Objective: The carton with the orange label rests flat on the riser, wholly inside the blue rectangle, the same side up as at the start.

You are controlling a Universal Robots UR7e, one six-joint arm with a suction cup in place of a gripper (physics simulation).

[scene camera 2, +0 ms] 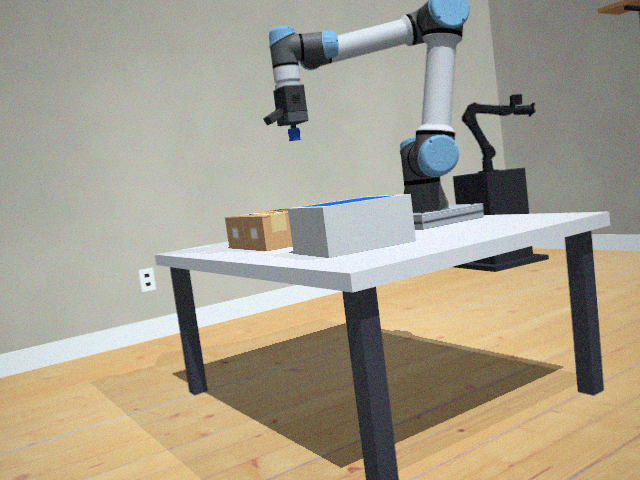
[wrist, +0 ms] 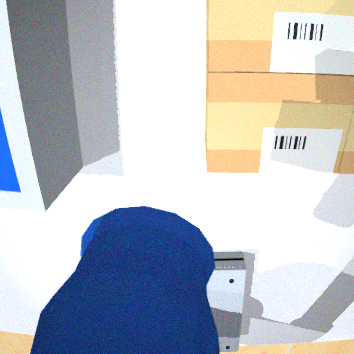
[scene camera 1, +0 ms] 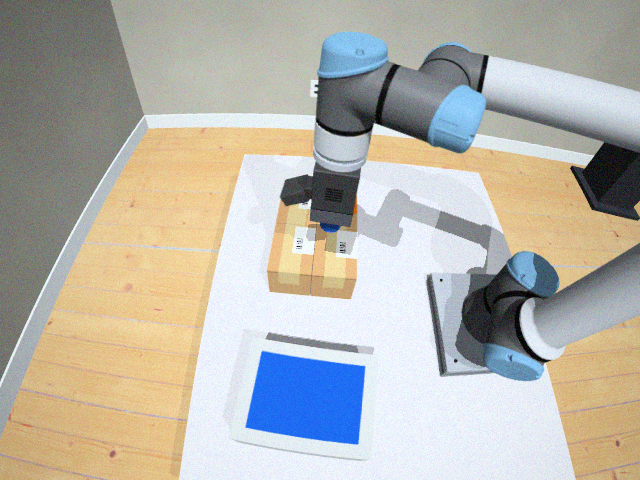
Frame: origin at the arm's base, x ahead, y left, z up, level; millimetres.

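Where they show: hand at its tool point: (scene camera 2: 295, 140) (wrist: 145, 262) (scene camera 1: 330, 224); arm's base at its link origin: (scene camera 2: 425, 209) (scene camera 1: 488, 317).
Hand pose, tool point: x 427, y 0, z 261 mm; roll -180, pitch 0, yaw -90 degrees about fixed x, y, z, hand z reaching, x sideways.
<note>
Each offset is from my tool point to the centre of the thing. "pt": to the spot under its first point. Level surfaces: height alone.
My suction gripper (scene camera 1: 330, 227) (scene camera 2: 294, 135) (wrist: 145, 250) is open and holds nothing; its blue cup hangs well above the cartons. An orange patch {pt dx -55, dy -246, dz -204 mm} (scene camera 1: 355, 207) shows at the right edge of the tool in scene camera 1, on a carton at the back right of the carton group; the tool hides most of that carton. The orange label does not show in the other two views. The riser {dx -7, dy +254, dz -246 mm} (scene camera 1: 310, 445) (scene camera 2: 369, 227) (wrist: 45, 100) is a pale block on the table with the blue rectangle (scene camera 1: 307, 397) (scene camera 2: 351, 201) (wrist: 6, 160) on top; no carton is on it.
Two brown cartons with white barcode labels, the left one {dx +83, dy -87, dz -255 mm} (scene camera 1: 290, 263) (wrist: 240, 55) and the right one {dx -20, dy -94, dz -255 mm} (scene camera 1: 333, 268) (wrist: 227, 125), stand side by side at the front of the group. The arm's base plate (scene camera 1: 447, 356) (scene camera 2: 449, 217) (wrist: 227, 290) is bolted to the table {dz -305 mm} (scene camera 1: 403, 413) (scene camera 2: 516, 227).
</note>
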